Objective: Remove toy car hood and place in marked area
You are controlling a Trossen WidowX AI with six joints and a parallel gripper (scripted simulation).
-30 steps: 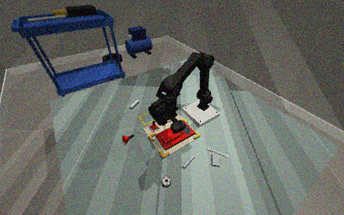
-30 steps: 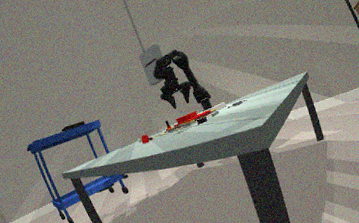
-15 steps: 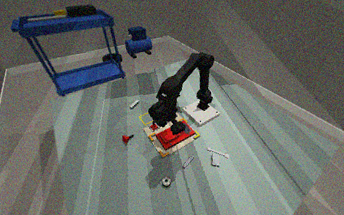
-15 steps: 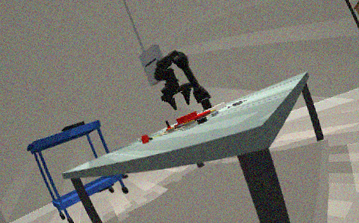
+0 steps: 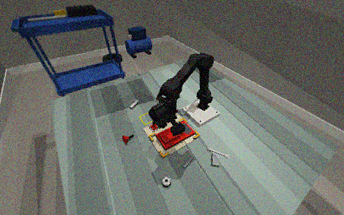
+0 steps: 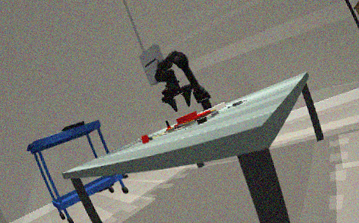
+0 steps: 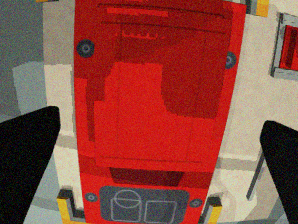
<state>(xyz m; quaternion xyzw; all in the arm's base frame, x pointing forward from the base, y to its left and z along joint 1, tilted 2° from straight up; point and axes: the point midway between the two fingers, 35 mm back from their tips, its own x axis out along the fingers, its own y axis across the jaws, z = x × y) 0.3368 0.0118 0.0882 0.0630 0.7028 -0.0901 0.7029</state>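
Right now the flat red hood is 4 cm below my gripper tip.
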